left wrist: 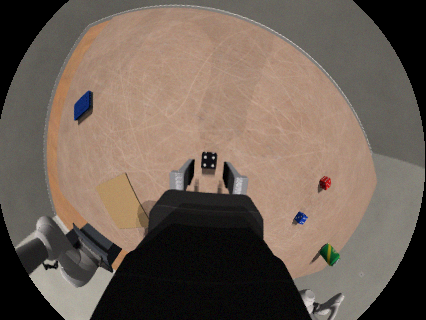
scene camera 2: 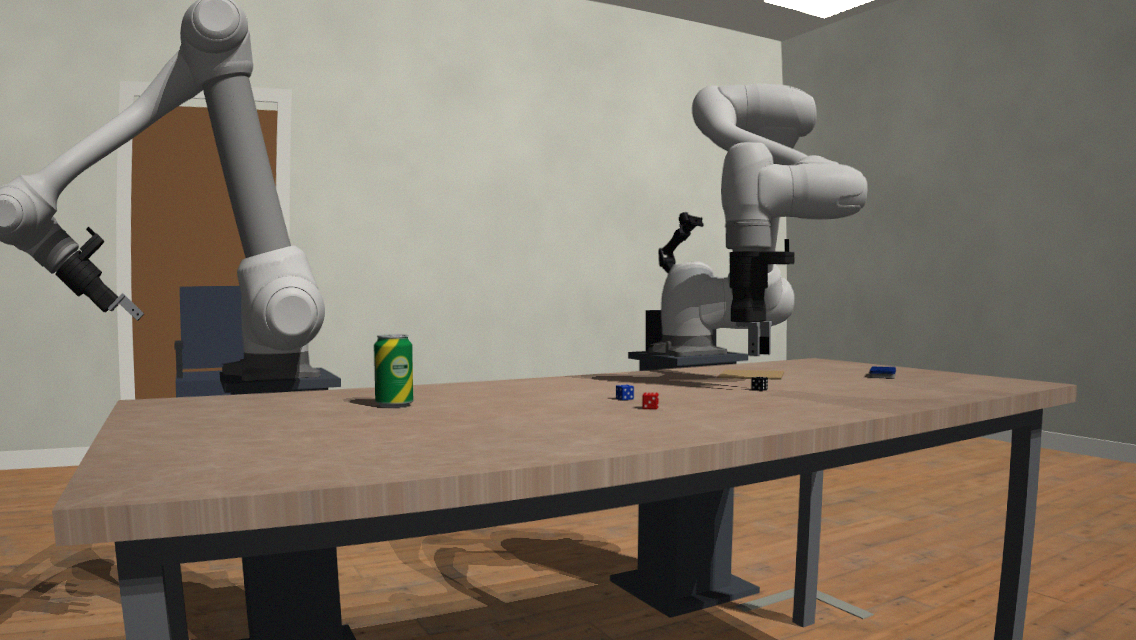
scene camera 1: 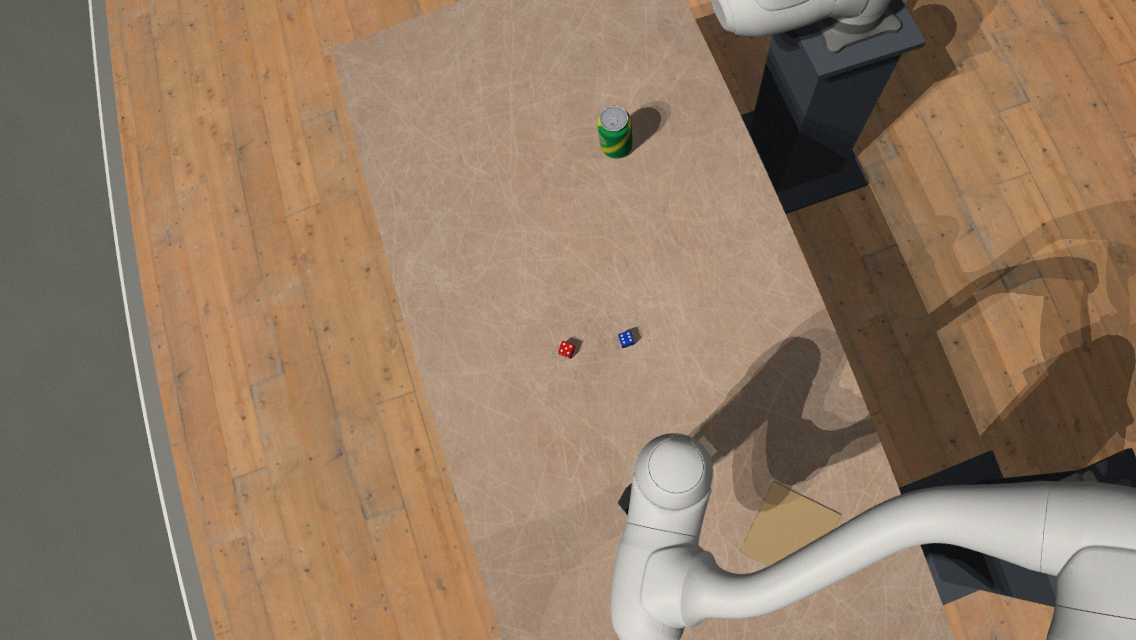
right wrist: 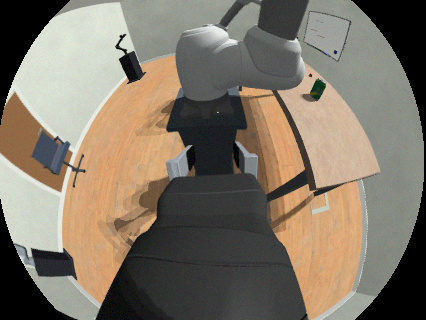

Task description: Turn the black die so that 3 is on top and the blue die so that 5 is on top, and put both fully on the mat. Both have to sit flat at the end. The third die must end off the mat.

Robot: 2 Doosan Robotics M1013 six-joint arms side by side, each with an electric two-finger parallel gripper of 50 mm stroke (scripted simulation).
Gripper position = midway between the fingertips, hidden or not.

Note:
In view: the left gripper (scene camera 2: pixel 759 355), the right gripper (scene camera 2: pixel 141 317) and a tan mat (scene camera 1: pixel 786 521).
The tan mat also shows in the left wrist view (left wrist: pixel 120 201). The left gripper shows as well in the left wrist view (left wrist: pixel 208 168). The right gripper also shows in the right wrist view (right wrist: pixel 213 151).

